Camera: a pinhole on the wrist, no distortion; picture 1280 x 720 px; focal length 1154.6 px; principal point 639.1 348.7 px. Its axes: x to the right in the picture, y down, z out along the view. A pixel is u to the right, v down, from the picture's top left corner.
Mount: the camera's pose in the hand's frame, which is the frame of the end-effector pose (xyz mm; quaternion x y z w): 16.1 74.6 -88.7 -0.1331 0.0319 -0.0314 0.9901
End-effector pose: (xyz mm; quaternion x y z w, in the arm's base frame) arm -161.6 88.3 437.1 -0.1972 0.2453 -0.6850 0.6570
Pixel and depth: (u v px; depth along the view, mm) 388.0 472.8 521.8
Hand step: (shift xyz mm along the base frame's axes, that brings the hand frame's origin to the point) 462.6 20.8 165.1
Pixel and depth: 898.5 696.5 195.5
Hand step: 187.8 -85.9 -45.5
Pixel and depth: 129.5 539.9 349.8
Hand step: 336.3 86.9 60.5
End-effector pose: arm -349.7 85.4 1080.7 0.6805 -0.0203 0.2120 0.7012
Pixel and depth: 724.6 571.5 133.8
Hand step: -1.4 -23.6 140.6
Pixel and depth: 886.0 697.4 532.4
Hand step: 140.5 -319.1 424.2
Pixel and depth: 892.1 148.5 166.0
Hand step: 48.4 -58.4 108.4
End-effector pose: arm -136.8 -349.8 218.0 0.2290 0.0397 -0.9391 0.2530
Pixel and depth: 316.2 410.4 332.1
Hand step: 36.1 -181.3 237.3
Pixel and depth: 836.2 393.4 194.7
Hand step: -23.3 -160.4 61.4
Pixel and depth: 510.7 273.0 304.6
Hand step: -21.3 -161.1 193.1
